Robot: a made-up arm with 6 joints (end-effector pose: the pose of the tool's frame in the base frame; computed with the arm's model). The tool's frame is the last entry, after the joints. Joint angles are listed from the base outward.
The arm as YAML. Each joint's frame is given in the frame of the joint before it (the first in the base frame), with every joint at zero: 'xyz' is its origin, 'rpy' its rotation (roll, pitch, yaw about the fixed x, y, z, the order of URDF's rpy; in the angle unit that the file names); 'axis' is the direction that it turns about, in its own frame. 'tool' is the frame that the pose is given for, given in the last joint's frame.
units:
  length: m
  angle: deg
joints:
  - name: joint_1
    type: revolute
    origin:
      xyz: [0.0, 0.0, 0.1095]
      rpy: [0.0, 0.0, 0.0]
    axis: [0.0, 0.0, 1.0]
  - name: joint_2
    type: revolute
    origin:
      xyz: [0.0, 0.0, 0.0]
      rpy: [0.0, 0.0, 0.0]
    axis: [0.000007, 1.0, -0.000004]
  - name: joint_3
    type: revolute
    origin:
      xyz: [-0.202, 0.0, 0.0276]
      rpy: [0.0, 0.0, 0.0]
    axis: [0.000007, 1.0, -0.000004]
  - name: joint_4
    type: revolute
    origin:
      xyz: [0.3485, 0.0, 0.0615]
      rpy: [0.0, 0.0, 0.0]
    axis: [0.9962, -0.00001, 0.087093]
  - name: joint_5
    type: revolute
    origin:
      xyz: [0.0, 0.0, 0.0]
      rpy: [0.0, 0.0, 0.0]
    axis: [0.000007, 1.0, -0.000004]
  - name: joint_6
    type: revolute
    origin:
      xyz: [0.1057, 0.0, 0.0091]
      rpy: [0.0, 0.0, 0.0]
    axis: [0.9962, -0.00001, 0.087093]
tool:
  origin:
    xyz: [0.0, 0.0, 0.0]
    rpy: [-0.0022, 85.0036, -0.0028]
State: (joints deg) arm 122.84 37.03 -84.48 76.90 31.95 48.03
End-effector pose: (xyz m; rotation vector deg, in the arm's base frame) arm -0.1060 0.0633 0.6150 33.25 -50.22 -92.99
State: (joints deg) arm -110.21 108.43 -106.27 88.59 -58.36 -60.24
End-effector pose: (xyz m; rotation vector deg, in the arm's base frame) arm -0.2561 -0.4345 0.3457 105.28 -18.64 -104.33
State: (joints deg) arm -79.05 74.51 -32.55 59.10 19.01 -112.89
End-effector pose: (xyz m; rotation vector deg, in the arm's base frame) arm 0.0942 -0.3304 0.0497 21.63 141.38 -43.93
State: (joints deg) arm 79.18 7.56 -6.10 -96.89 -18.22 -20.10
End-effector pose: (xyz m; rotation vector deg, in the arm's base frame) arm 0.0155 0.2558 0.2183 -85.05 -26.83 -16.19
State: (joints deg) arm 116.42 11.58 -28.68 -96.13 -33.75 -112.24
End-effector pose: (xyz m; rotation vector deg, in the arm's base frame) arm -0.1444 0.1592 0.3657 7.63 -78.75 -57.96
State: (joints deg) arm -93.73 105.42 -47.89 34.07 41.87 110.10
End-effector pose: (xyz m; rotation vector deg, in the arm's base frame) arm 0.0188 -0.3226 -0.0625 -153.78 72.35 -31.14
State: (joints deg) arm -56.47 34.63 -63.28 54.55 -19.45 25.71
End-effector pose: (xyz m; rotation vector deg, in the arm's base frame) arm 0.0854 -0.1807 0.5405 46.94 3.19 14.78
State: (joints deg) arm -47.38 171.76 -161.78 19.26 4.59 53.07
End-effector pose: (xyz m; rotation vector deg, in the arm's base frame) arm 0.4506 -0.4855 0.0940 85.89 51.23 19.59
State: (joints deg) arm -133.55 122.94 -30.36 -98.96 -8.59 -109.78
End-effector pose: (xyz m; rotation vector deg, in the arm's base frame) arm -0.1133 -0.1417 -0.1918 -109.58 141.86 -13.40
